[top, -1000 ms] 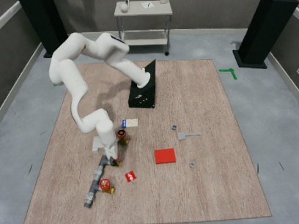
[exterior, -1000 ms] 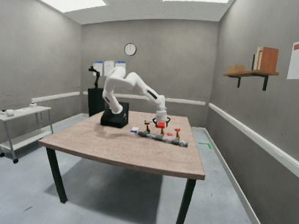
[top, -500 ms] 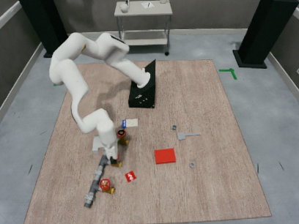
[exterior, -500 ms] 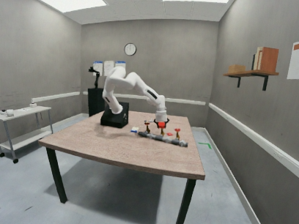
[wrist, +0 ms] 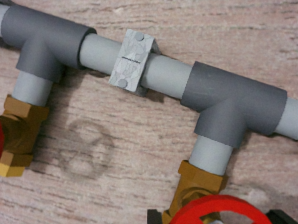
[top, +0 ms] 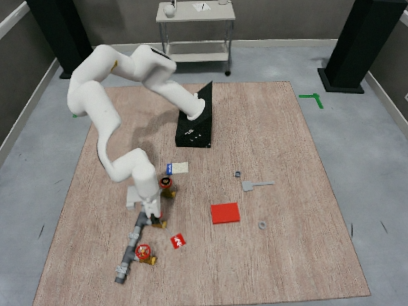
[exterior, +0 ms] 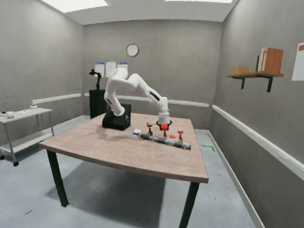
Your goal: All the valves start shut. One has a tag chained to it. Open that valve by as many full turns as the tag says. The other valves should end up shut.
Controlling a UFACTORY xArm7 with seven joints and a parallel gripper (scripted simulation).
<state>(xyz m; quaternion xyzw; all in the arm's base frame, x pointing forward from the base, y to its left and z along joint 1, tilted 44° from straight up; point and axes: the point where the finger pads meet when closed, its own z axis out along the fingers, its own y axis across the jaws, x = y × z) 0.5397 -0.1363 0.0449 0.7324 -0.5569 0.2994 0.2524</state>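
My hand is 100 mm above the red square tag, 90 mm to the right of it and 70 mm short of it. Round my hand: grey key-shaped tool (430 mm to the left, 210 mm behind, 100 mm below); then white card (280 mm behind, 100 mm below, 50 mm to the left); then red block (290 mm to the left, 90 mm below, 60 mm behind).
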